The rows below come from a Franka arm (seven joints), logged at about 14 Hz.
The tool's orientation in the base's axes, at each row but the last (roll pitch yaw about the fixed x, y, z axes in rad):
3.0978 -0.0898 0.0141
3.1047 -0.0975 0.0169
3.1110 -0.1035 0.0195
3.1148 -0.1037 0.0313
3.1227 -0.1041 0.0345
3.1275 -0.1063 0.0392
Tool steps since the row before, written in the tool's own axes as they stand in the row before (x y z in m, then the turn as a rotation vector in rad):
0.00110 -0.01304 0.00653 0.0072 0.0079 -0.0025
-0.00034 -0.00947 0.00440 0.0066 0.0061 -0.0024
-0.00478 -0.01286 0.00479 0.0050 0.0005 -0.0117
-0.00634 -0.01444 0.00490 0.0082 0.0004 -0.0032
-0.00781 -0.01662 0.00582 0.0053 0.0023 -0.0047
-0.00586 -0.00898 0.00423 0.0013 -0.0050 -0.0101
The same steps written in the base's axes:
0.00155 0.01276 -0.00697 0.0070 -0.0077 0.0035
-0.00003 0.00930 -0.00476 0.0064 -0.0059 0.0033
-0.00447 0.01262 -0.00565 0.0038 -0.0001 0.0122
-0.00620 0.01412 -0.00591 0.0078 -0.0001 0.0040
-0.00770 0.01625 -0.00691 0.0049 -0.0020 0.0053
-0.00571 0.00870 -0.00495 0.0000 0.0051 0.0101

